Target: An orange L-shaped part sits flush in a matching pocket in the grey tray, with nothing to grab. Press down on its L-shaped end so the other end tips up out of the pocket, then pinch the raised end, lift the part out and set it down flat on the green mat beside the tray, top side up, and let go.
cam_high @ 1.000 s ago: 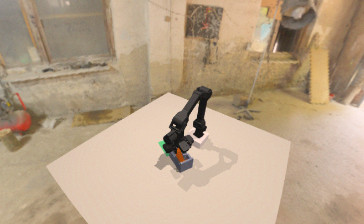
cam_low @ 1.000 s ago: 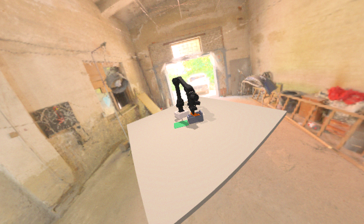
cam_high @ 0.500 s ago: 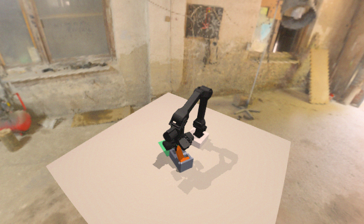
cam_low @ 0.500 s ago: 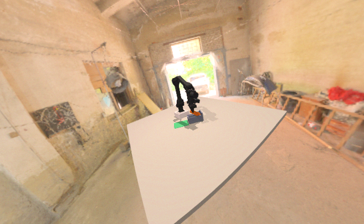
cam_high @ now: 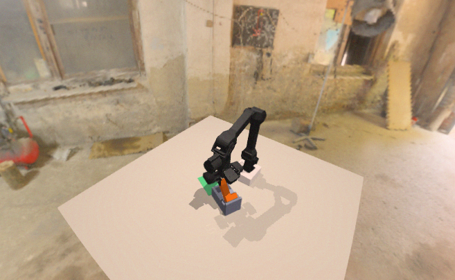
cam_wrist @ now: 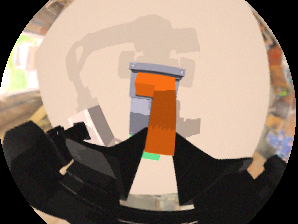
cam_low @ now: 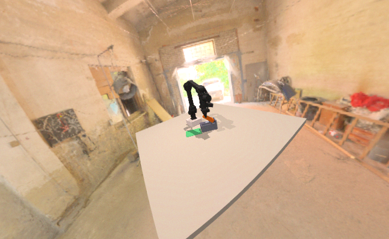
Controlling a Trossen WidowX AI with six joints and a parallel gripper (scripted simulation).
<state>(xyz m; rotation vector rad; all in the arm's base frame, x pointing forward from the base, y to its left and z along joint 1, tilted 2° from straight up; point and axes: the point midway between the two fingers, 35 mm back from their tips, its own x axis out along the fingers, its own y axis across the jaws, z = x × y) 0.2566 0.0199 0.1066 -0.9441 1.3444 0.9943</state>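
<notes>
My gripper tip is 150 mm above the green mat, 130 mm to the left of it and 60 mm past it. From my gripper tip the other things lie so: orange L-shaped part 40 mm to the left, 30 mm below.
</notes>
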